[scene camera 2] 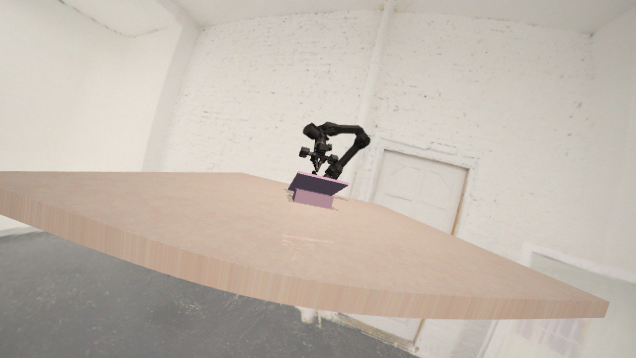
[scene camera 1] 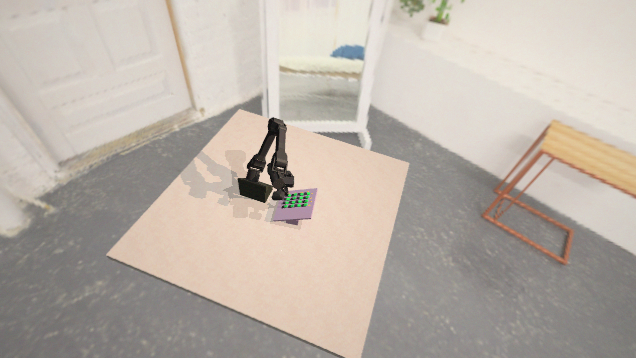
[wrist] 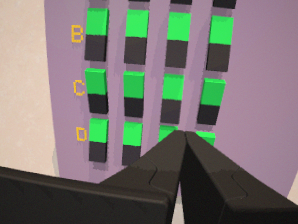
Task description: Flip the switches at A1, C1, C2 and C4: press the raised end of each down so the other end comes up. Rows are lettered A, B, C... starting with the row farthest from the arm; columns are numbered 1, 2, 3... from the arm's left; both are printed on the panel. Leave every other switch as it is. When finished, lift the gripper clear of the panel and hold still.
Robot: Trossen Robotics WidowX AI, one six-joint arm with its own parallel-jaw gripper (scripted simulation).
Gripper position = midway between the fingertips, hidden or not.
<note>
The gripper (wrist: 182,141) is shut, with nothing in its grasp. Further things: a rocker switch (wrist: 96,85), a rocker switch (wrist: 133,82) and a rocker switch (wrist: 210,104).
</note>
